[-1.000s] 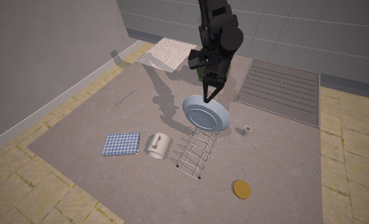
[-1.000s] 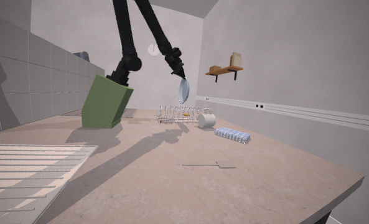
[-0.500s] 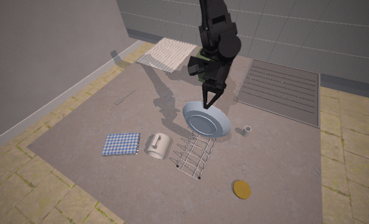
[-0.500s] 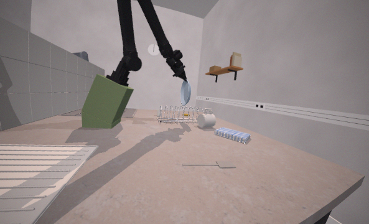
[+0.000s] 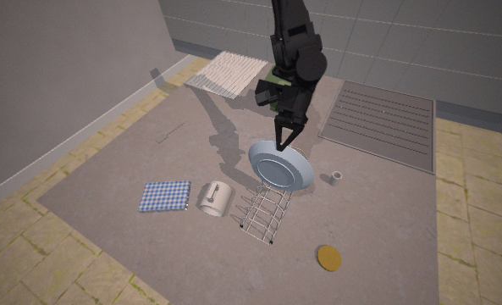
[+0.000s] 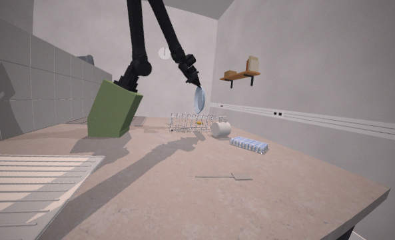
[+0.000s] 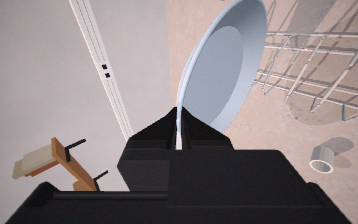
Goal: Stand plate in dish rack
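Right now the pale blue plate is 90 mm below my hand and 10 mm ahead of it. Also, from my hand: grey drain mat 670 mm behind, 300 mm below, 150 mm to the left; then disc 300 mm below, 240 mm to the left, 50 mm ahead; then small white cup 290 mm below, 200 mm behind, 140 mm to the left.
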